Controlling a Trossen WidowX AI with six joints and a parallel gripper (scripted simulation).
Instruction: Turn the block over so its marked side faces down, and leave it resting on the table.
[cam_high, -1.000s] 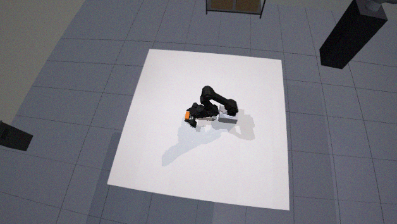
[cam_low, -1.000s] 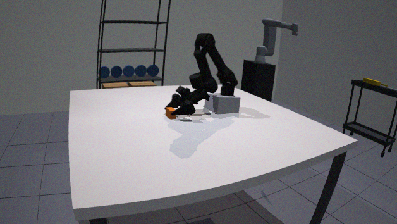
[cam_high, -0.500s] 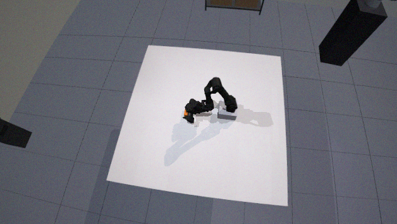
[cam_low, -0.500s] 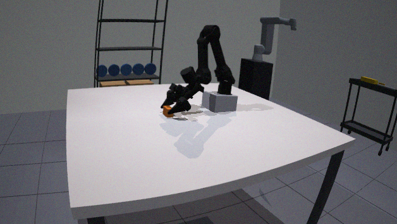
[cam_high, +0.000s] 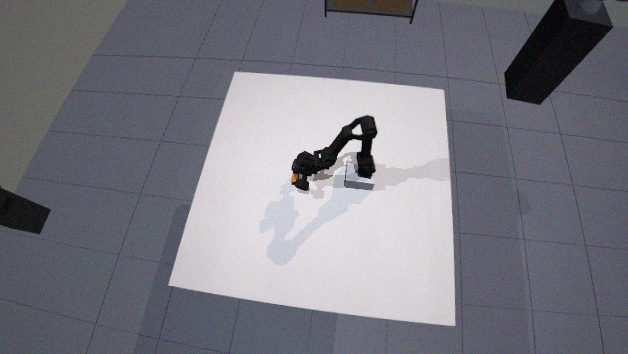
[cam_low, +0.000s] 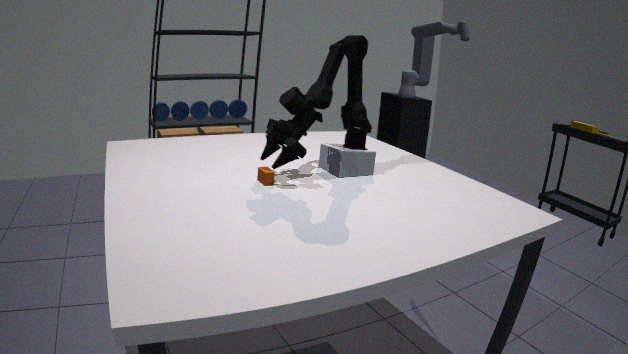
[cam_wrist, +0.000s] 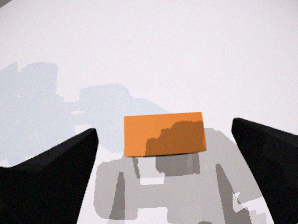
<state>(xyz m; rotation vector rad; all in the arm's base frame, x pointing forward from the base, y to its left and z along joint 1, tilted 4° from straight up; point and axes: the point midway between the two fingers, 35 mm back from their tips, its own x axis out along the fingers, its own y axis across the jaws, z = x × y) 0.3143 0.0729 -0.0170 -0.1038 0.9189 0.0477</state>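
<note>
Now: the orange block 1 cm behind my gripper tip and 4 cm below it.
</note>
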